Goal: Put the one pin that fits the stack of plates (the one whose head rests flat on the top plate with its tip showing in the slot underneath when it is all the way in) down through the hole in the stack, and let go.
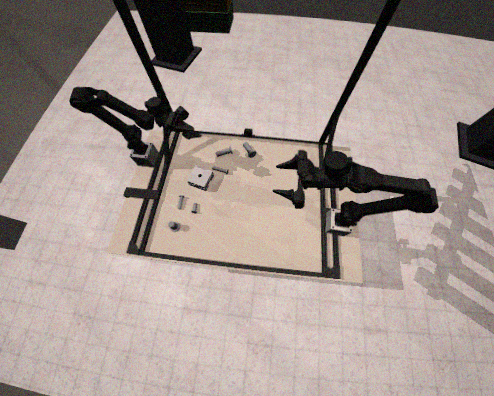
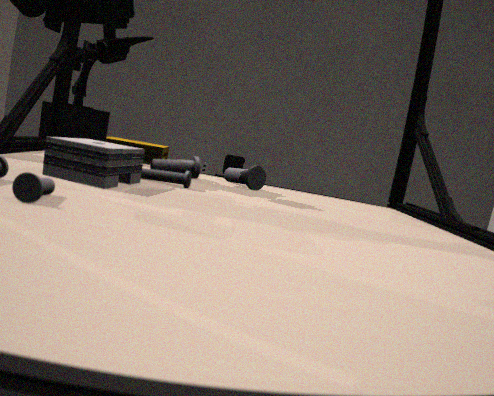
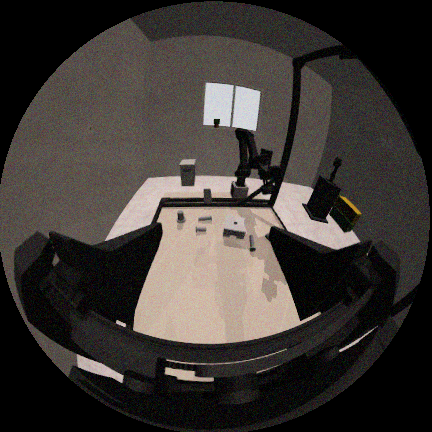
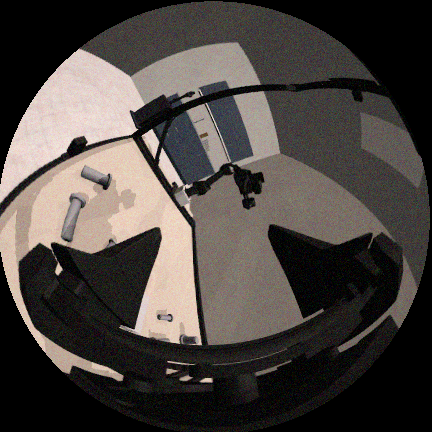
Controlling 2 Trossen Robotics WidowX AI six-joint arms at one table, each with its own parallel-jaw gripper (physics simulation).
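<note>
The stack of plates (image 1: 195, 180) (image 2: 85, 162) (image 3: 241, 226) lies flat, its top hole open. Behind it lie a thin pin (image 1: 220, 170) (image 2: 165, 176), a longer pin (image 1: 224, 151) (image 2: 172, 165) (image 4: 73, 217) and a thick pin (image 1: 249, 149) (image 2: 236, 175) (image 4: 95, 175). In front lie a slender pin (image 1: 181, 202) (image 3: 205, 219) and a short pin (image 1: 196, 208) (image 2: 32, 187) (image 3: 200, 230); another pin (image 1: 174, 226) (image 3: 180, 217) stands on its head. My left gripper (image 1: 276, 179) (image 3: 217, 230) is open and empty, right of the pins. My right gripper (image 4: 215, 231) is open and empty above the back left corner.
A dark frame (image 1: 235, 262) (image 3: 220, 202) runs around the table top. Upright posts (image 1: 357, 72) (image 2: 415, 100) rise at the back corners. A small dark block (image 1: 248, 132) (image 4: 77, 145) sits on the back rail. A dark bracket (image 1: 141, 192) projects from the left rail.
</note>
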